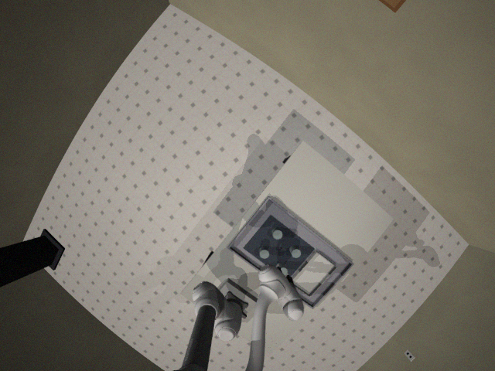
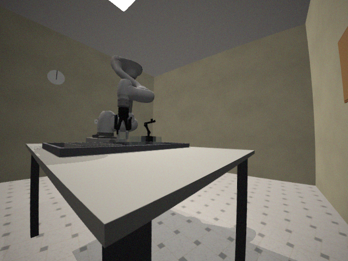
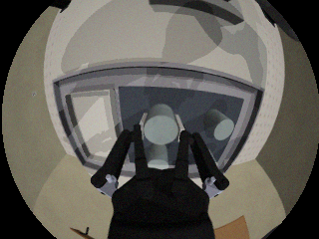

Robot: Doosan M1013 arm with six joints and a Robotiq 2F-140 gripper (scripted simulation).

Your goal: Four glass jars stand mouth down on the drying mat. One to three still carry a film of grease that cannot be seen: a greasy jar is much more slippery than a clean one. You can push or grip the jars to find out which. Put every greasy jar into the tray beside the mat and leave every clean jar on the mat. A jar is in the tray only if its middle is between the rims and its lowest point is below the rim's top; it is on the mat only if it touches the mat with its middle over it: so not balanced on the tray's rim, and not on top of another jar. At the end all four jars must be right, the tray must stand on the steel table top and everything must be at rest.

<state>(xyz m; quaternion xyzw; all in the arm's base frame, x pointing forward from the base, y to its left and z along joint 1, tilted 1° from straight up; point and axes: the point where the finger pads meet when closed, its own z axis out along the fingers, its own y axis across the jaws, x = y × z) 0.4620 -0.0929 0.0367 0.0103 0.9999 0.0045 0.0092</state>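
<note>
The tray lies 240 mm to the right of my hand, 80 mm ahead of it and 70 mm below it. The rest, counted from my hand: dark drying mat (90 mm ahead, 80 mm to the left, 80 mm below).
</note>
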